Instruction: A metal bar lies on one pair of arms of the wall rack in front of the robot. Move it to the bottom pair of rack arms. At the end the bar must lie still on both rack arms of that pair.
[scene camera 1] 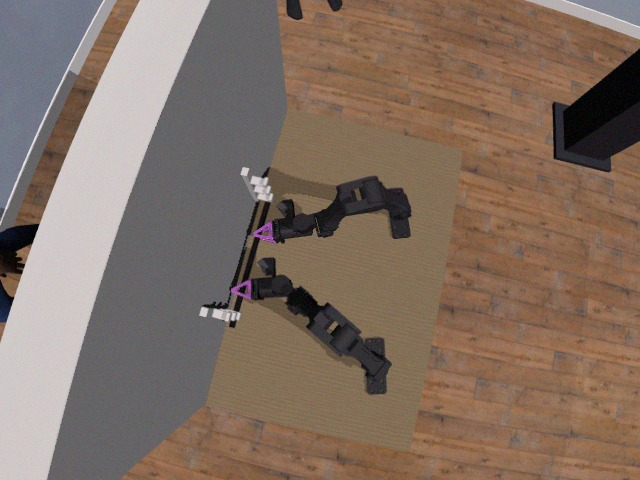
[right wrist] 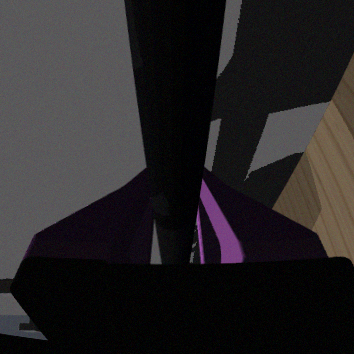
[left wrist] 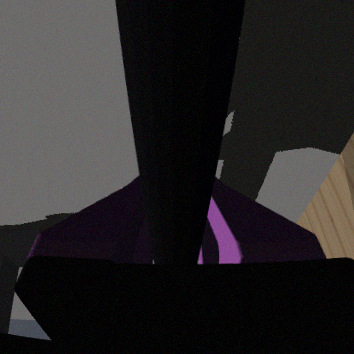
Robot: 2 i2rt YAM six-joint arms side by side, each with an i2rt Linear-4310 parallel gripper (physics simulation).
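The black metal bar point(scene camera 1: 251, 258) point(left wrist: 180, 75) point(right wrist: 175, 75) runs across both sets of fingers, close to the wall. My left gripper point(scene camera 1: 231, 290) point(left wrist: 175, 176) is shut on the bar near its lower part in the scene view. My right gripper point(scene camera 1: 253, 234) point(right wrist: 174, 176) is shut on the bar nearer its upper part. The white rack arms stand in two groups, the upper group point(scene camera 1: 261, 189) and the lower group point(scene camera 1: 220, 313). White arms cover parts of the bar near both ends. Whether it touches the bottom pair cannot be told.
The grey wall point(scene camera 1: 170, 217) stands behind the rack. Dark shadows lie on the wall in both wrist views. A tan mat point(scene camera 1: 330, 408) lies under the arms on the wooden floor point(scene camera 1: 506, 310). A black pedestal point(scene camera 1: 599, 113) stands at the far right in the scene view.
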